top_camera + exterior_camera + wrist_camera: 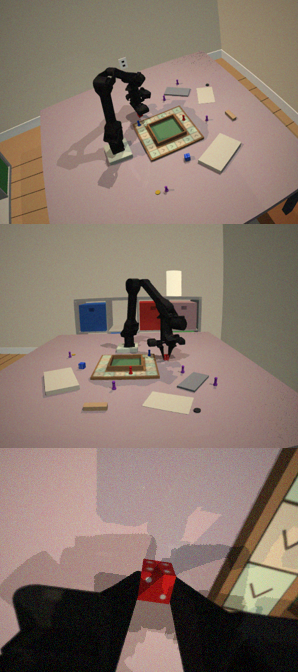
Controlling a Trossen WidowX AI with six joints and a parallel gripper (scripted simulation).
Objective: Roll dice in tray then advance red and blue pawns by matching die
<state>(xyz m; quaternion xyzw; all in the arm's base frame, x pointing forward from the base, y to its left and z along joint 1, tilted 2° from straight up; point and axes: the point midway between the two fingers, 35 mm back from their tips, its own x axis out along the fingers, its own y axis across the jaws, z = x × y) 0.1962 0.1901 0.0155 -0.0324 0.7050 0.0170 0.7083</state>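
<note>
Now: gripper tip 8 cm short of the blue die and 42 cm to the left of it. The rest, counted from my gripper tip: red die: right at my gripper tip; then blue pawn: 4 cm behind, 8 cm to the right, 2 cm above; then green tray: 7 cm ahead, 20 cm to the right.
</note>
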